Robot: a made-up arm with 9 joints. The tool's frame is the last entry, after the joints. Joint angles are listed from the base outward.
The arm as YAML. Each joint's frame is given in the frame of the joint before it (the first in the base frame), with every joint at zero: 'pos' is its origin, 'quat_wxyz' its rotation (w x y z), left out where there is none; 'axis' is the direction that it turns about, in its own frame. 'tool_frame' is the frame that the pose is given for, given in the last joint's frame.
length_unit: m
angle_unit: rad
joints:
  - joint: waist
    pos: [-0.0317, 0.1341, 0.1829]
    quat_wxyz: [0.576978, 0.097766, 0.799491, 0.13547]
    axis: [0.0, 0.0, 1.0]
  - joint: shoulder
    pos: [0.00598, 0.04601, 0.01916]
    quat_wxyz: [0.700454, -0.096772, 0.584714, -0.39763]
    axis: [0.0, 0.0, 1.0]
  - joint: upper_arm
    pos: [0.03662, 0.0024, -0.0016]
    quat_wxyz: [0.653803, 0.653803, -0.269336, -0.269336]
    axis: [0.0, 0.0, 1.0]
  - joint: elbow
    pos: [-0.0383, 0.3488, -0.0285]
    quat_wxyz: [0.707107, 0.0, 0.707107, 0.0]
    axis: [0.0, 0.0, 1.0]
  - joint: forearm
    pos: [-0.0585, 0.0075, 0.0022]
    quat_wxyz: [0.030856, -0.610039, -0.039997, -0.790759]
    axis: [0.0, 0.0, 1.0]
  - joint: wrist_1
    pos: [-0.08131, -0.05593, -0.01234]
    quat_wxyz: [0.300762, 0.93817, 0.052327, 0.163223]
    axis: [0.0, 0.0, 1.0]
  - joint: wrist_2
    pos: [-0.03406, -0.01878, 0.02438]
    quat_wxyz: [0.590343, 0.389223, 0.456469, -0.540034]
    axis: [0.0, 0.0, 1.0]
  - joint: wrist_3
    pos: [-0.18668, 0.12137, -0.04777]
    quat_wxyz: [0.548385, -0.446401, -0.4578, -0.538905]
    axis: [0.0, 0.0, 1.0]
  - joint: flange
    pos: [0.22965, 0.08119, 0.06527]
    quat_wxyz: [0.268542, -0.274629, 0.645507, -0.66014]
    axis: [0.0, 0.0, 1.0]
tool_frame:
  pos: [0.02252, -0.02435, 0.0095]
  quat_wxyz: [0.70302, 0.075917, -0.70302, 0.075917]
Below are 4 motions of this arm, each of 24 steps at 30 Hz.
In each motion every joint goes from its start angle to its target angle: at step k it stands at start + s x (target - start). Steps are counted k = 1, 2, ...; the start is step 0. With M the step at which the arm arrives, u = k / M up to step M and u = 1 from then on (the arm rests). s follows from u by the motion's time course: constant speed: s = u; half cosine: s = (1 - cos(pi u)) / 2; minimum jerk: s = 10 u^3 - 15 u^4 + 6 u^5.
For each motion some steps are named. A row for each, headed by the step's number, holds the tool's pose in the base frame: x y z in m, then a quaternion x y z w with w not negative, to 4 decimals.
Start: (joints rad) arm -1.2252 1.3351 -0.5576 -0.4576 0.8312 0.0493 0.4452 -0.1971 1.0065
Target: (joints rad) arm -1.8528 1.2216 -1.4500 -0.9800 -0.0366 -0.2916 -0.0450 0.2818 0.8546
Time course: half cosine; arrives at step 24
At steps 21, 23, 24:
21: -0.3524 -0.0897 0.5460 -0.5141 -0.3594 -0.6189 0.4728
23: -0.3601 -0.0718 0.5463 -0.5190 -0.3686 -0.6203 0.4582
24: -0.3611 -0.0695 0.5463 -0.5196 -0.3698 -0.6205 0.4563

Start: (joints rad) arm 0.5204 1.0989 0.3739 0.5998 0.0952 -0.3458 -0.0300 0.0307 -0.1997
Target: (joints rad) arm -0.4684 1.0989 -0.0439 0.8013 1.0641 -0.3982 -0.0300 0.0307 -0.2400
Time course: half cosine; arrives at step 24
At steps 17, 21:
17: 0.0728 0.1111 0.1120 -0.7315 -0.0727 -0.5573 0.3862
21: 0.0743 0.1179 0.1116 -0.7935 -0.1022 -0.5470 0.2465

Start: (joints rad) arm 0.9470 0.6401 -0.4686 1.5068 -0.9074 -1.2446 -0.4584 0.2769 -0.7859
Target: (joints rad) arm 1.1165 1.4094 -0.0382 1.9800 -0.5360 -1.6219 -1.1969 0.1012 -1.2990
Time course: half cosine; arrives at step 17
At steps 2, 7, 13, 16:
2: -0.1127 0.4268 0.2871 -0.7181 -0.2645 -0.3697 0.5269
7: -0.0058 0.5369 0.3293 -0.8508 -0.0020 -0.4659 0.2430
13: 0.2756 0.5715 0.2725 0.8247 -0.3095 0.3607 0.3065
16: 0.3391 0.5465 0.2304 0.7753 -0.3431 0.2989 0.4379

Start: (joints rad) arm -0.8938 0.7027 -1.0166 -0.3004 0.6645 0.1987 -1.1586 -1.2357 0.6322
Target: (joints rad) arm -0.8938 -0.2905 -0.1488 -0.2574 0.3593 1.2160 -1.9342 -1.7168 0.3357
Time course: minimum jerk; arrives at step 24
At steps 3, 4, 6, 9, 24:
3: -0.1896 0.0101 0.3935 -0.4071 -0.5870 -0.6896 0.1187
4: -0.1944 0.0041 0.3926 -0.3896 -0.5898 -0.6953 0.1302
6: -0.2096 -0.0208 0.3883 -0.3279 -0.5930 -0.7157 0.1695
9: -0.2341 -0.1035 0.3671 -0.1761 -0.5569 -0.7692 0.2593
24: -0.2446 -0.3320 0.0977 0.1431 0.0473 -0.9464 0.2858

